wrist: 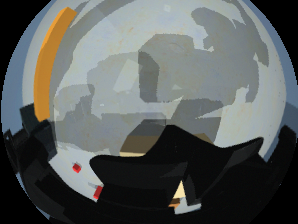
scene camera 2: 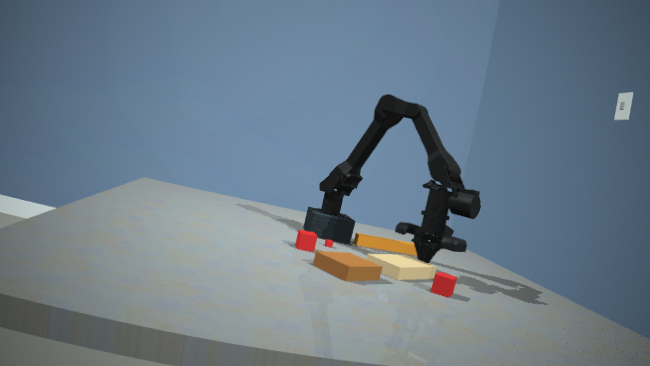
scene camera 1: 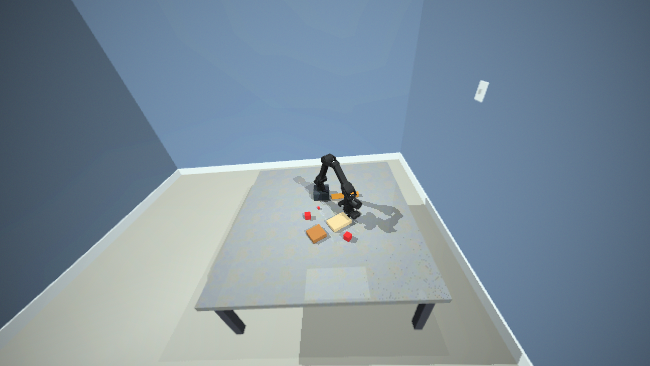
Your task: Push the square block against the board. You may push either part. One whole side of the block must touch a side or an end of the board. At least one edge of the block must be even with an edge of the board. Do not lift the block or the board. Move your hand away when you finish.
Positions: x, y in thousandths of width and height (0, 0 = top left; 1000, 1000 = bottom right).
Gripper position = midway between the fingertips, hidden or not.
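Observation:
The gripper (scene camera 2: 650, 736) (wrist: 572, 574) is visible. Also present are a cream flat block (scene camera 2: 618, 731) (wrist: 448, 650) and a brown flat square block (scene camera 2: 535, 728).

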